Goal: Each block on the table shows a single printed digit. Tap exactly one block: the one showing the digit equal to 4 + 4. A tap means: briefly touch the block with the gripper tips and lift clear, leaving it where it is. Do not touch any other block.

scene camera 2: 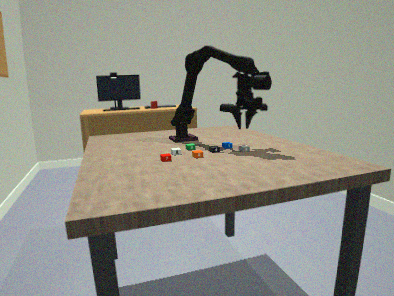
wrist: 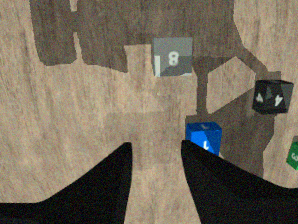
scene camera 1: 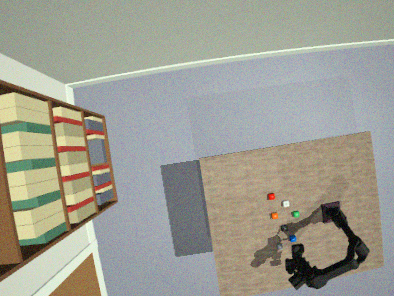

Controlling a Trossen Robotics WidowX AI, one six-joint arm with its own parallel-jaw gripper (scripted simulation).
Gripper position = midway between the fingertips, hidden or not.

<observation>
In view: my gripper (scene camera 2: 243,128), a grey block (wrist: 172,56), a blue block (wrist: 206,135) and a black block (wrist: 268,94).
My gripper shows as well in the wrist view (wrist: 156,148).
</observation>
